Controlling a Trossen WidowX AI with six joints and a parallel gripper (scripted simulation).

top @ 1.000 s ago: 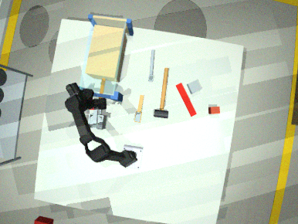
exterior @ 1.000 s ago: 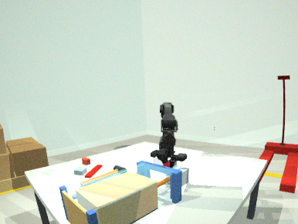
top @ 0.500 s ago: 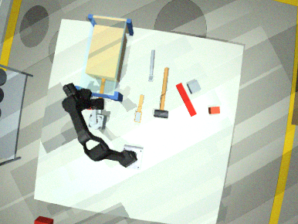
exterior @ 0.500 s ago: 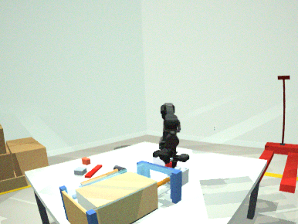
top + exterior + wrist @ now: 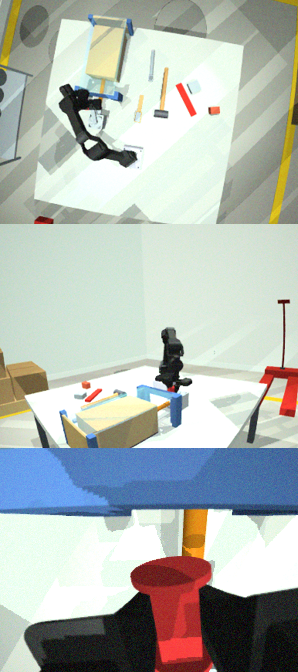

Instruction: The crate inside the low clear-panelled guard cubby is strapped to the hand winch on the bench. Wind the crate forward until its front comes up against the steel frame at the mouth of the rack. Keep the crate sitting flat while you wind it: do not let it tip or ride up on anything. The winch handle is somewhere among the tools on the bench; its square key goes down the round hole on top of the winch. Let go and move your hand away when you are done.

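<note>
Now: the winch handle 40 mm behind my gripper tip, 20 mm to the right of it and 10 mm below it. From my gripper tip the other things lie so: winch 110 mm behind, 80 mm below, 50 mm to the right; red grip 20 mm above; blue frame 70 mm ahead, 30 mm to the right, 10 mm below.
</note>
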